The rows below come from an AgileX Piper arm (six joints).
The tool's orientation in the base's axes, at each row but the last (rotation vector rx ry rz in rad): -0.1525, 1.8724, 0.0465; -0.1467, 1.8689, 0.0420; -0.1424, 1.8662, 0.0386; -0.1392, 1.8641, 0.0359; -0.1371, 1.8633, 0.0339; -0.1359, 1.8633, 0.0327; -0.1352, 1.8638, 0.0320; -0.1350, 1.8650, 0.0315; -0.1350, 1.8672, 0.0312; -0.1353, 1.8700, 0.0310; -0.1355, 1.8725, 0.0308; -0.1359, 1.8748, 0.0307; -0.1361, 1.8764, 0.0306
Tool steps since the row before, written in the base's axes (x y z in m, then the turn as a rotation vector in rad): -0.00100, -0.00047, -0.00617, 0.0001, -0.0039, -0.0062; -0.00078, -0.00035, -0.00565, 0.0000, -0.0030, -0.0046; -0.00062, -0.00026, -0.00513, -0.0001, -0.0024, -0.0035; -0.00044, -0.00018, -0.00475, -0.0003, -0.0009, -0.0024; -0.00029, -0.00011, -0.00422, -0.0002, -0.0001, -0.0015; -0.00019, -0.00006, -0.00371, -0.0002, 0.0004, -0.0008; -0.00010, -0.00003, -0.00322, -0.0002, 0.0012, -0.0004; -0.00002, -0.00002, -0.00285, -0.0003, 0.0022, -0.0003; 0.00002, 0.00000, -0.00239, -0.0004, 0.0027, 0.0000; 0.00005, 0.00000, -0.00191, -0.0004, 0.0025, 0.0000; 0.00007, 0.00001, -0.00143, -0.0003, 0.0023, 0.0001; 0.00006, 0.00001, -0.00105, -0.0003, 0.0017, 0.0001; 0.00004, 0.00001, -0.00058, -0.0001, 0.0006, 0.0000
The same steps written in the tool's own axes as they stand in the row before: 0.00621, -0.00006, 0.00087, 0.0062, -0.0036, 0.0015; 0.00564, 0.00001, 0.00091, 0.0046, -0.0028, 0.0011; 0.00509, 0.00005, 0.00090, 0.0036, -0.0022, 0.0007; 0.00468, 0.00009, 0.00096, 0.0024, -0.0007, 0.0003; 0.00412, 0.00012, 0.00095, 0.0015, 0.0000, 0.0002; 0.00360, 0.00014, 0.00090, 0.0008, 0.0005, 0.0001; 0.00311, 0.00013, 0.00085, 0.0003, 0.0012, 0.0000; 0.00273, 0.00012, 0.00082, 0.0002, 0.0022, 0.0000; 0.00227, 0.00011, 0.00073, -0.0001, 0.0027, -0.0001; 0.00181, 0.00009, 0.00062, -0.0001, 0.0025, -0.0002; 0.00134, 0.00007, 0.00050, -0.0002, 0.0023, -0.0001; 0.00098, 0.00005, 0.00038, -0.0001, 0.0017, -0.0002; 0.00054, 0.00003, 0.00022, 0.0000, 0.0006, 0.0000
